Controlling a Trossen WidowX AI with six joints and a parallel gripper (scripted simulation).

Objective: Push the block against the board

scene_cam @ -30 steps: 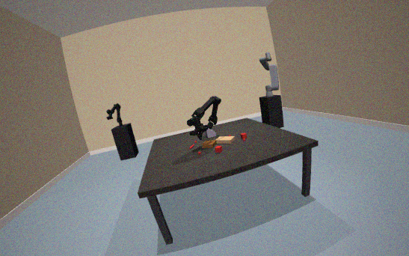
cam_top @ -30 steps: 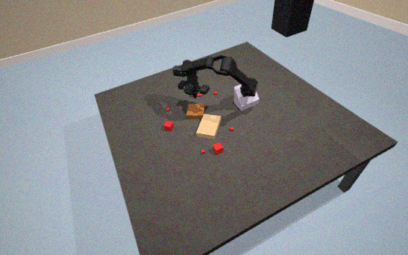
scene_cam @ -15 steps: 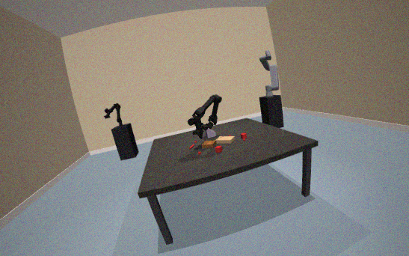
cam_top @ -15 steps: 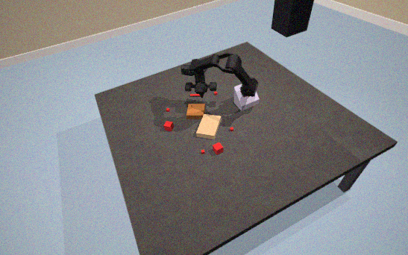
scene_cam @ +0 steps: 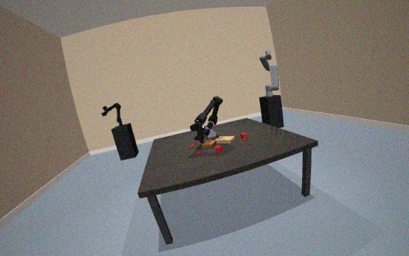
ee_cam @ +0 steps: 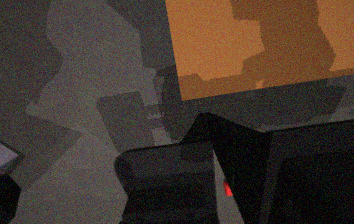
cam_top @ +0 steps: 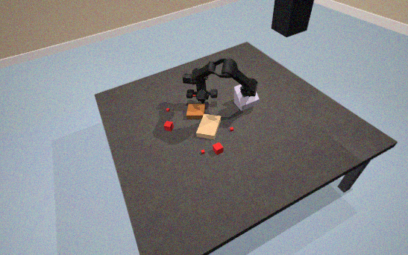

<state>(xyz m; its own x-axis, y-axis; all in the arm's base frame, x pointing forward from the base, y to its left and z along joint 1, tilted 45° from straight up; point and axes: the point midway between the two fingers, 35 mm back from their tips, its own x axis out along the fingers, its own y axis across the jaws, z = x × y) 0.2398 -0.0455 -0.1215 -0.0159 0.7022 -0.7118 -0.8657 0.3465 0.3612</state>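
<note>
The orange square block lies 70 mm ahead of my gripper tip, 50 mm to the left of it and 10 mm above it. Also, from my gripper tip: tan board 60 mm ahead, 200 mm to the left, 10 mm above.
</note>
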